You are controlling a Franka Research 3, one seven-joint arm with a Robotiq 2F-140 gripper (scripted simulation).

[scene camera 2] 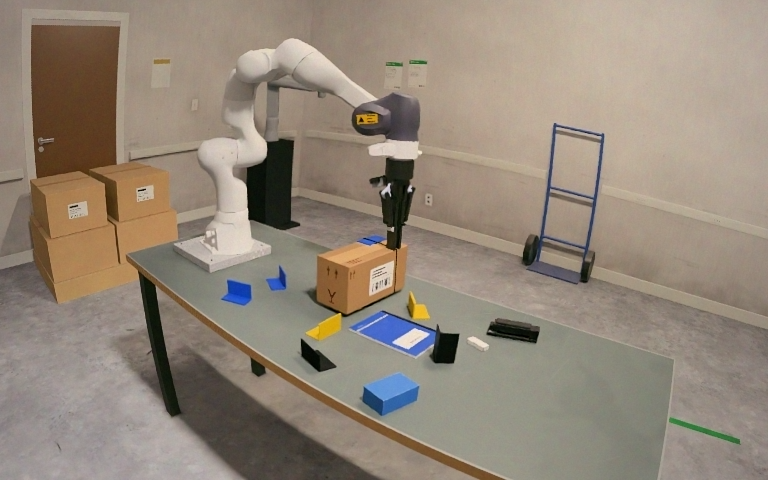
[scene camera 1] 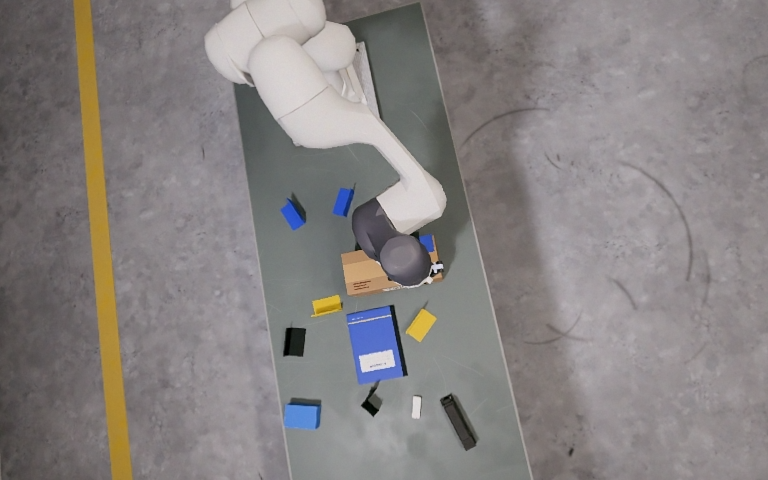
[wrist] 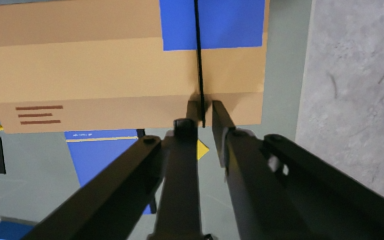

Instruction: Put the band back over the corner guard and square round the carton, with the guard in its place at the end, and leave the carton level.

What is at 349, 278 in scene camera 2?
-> A brown carton.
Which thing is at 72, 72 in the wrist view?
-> A brown carton.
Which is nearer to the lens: the brown carton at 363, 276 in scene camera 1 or the blue block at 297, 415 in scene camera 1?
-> The brown carton.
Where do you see a blue block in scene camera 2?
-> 384, 396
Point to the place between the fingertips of my gripper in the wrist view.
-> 204, 115
